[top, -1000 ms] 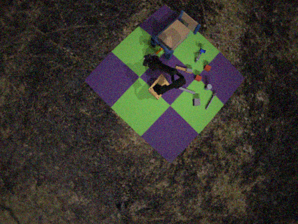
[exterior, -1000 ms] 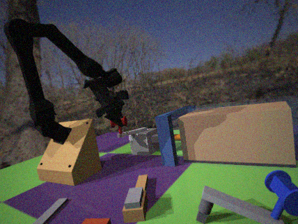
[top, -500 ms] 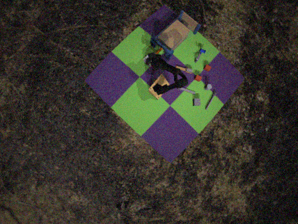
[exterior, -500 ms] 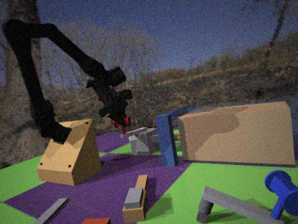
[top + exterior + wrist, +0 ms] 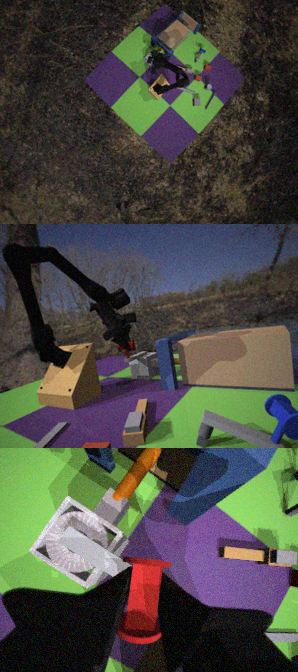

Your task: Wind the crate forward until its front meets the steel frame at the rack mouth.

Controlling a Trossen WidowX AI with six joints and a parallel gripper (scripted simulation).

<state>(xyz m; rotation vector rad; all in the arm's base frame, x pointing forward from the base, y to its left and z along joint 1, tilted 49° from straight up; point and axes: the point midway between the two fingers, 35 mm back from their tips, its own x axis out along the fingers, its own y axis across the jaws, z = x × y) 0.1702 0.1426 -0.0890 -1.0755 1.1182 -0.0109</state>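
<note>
The grey winch is 100 mm below my gripper tip, 80 mm to the left of it and 40 mm behind it. Also, from my gripper tip: red grip: 10 mm to the right, 10 mm behind; grey bar: 390 mm to the right, 130 mm below, 50 mm ahead; wood-and-grey block: 220 mm to the right, 190 mm ahead, 110 mm below.
</note>
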